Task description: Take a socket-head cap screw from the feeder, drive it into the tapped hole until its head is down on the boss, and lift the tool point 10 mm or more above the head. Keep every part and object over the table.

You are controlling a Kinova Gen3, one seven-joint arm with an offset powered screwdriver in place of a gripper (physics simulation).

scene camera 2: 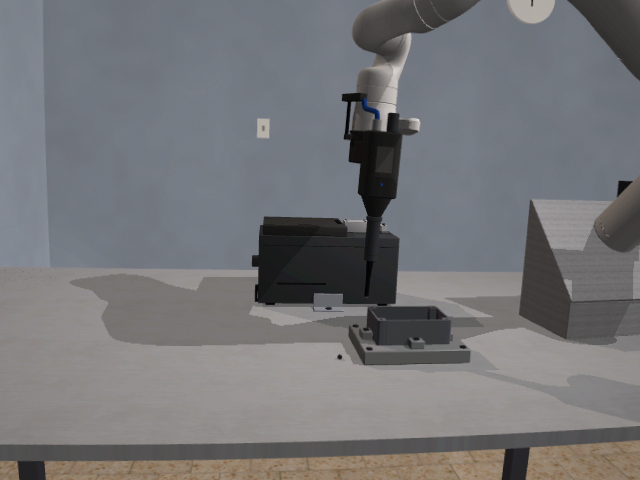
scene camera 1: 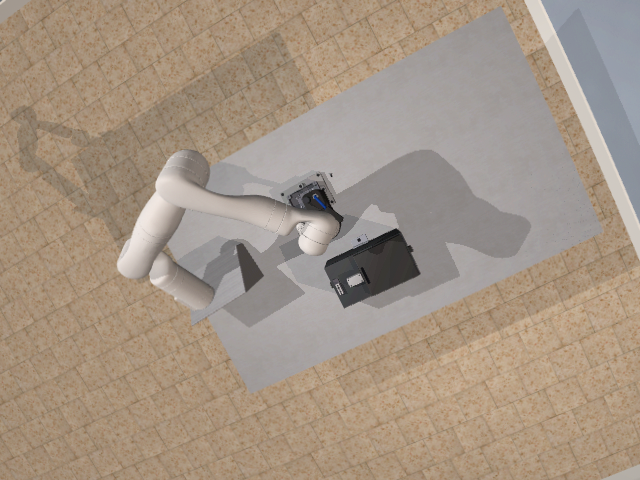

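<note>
My screwdriver (scene camera 2: 366, 296) points down, slightly tilted, its tip a little above the near-left region of the open grey housing's rear-left corner; depth is hard to judge. I see no screw on the bit, and the tip is hidden in scene camera 1. The housing (scene camera 2: 412, 332) sits on a grey fixture plate (scene camera 2: 417, 357) (scene camera 1: 326, 181). A small dark screw (scene camera 2: 339, 357) (scene camera 1: 331, 175) lies loose on the table beside the plate. The black feeder (scene camera 2: 325, 268) (scene camera 1: 390, 263) stands behind; its small pickup bracket (scene camera 2: 328, 300) (scene camera 1: 363, 238) carries a dark spot. The tapped hole cannot be made out.
A grey wedge-shaped stand (scene camera 2: 547, 268) (scene camera 1: 249, 271) stands near the arm's base. Small clamps (scene camera 2: 416, 342) hold the housing's sides. The table's front edge (scene camera 2: 258, 451) runs across the bottom of scene camera 2. The arm passes over the fixture in scene camera 1.
</note>
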